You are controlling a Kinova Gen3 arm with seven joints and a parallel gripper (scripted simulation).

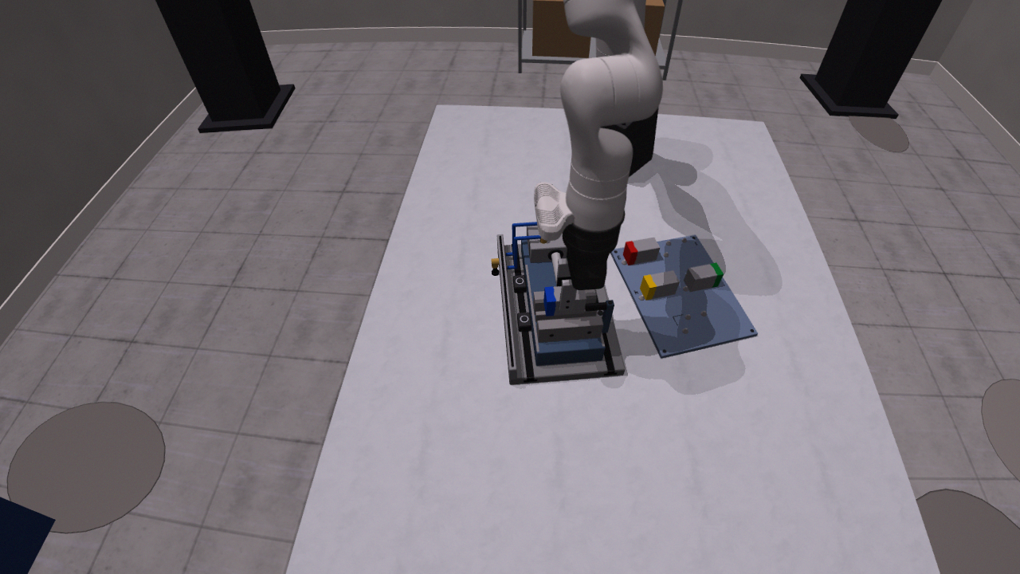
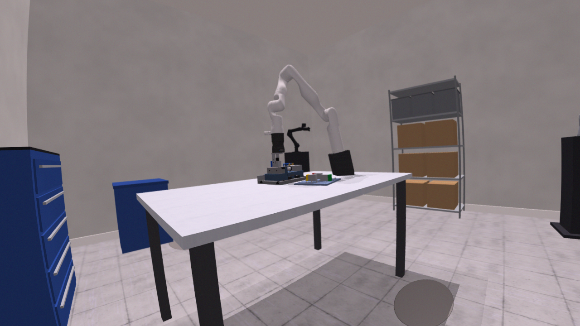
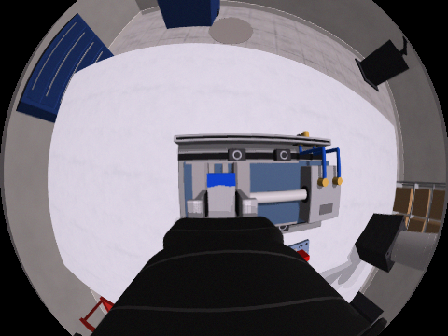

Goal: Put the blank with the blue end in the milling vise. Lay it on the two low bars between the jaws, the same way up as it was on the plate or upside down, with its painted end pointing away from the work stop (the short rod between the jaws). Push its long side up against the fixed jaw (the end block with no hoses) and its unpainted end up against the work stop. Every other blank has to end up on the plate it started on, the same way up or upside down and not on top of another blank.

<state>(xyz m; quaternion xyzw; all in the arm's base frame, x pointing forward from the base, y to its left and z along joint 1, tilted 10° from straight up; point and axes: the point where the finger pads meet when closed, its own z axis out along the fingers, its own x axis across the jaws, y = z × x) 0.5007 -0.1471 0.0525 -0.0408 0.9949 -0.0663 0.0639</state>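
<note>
My hand is 20 mm above the blue-ended blank. From my hand the other things lie so: vise base rail (70 mm behind, 90 mm to the right, 100 mm below); then work stop rod (10 mm behind, 50 mm to the left, 50 mm below); then fixed jaw (30 mm ahead, 10 mm to the left, 60 mm below).
</note>
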